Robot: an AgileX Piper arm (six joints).
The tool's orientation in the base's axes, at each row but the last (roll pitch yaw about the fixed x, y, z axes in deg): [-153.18 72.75 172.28]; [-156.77 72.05 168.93]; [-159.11 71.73 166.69]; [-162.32 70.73 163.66]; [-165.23 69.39 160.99]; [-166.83 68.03 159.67]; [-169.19 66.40 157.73]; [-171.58 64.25 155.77]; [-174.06 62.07 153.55]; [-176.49 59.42 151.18]
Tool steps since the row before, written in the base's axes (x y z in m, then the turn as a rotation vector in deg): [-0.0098 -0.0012 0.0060 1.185 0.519 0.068]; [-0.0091 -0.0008 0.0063 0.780 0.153 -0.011]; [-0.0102 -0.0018 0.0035 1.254 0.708 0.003]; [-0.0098 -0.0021 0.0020 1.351 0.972 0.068]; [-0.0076 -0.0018 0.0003 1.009 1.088 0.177]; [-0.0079 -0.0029 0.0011 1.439 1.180 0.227]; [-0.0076 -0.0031 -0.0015 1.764 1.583 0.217]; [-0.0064 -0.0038 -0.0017 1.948 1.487 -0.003]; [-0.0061 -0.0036 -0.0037 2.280 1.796 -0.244]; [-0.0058 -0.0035 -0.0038 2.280 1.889 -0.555]
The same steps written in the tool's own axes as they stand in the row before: [-0.0029 -0.0072 -0.0086 -0.392 1.068 0.620]; [-0.0033 -0.0064 -0.0085 -0.216 0.553 0.528]; [-0.0003 -0.0074 -0.0080 -0.334 1.271 0.589]; [0.0010 -0.0073 -0.0071 -0.402 1.537 0.500]; [0.0020 -0.0056 -0.0050 -0.377 1.440 0.136]; [0.0014 -0.0068 -0.0049 -0.562 1.743 0.400]; [0.0037 -0.0065 -0.0036 -0.612 2.257 0.444]; [0.0034 -0.0065 -0.0022 -0.504 2.286 0.725]; [0.0051 -0.0061 -0.0011 -0.366 2.735 0.933]; [0.0050 -0.0059 -0.0006 -0.075 2.824 1.047]
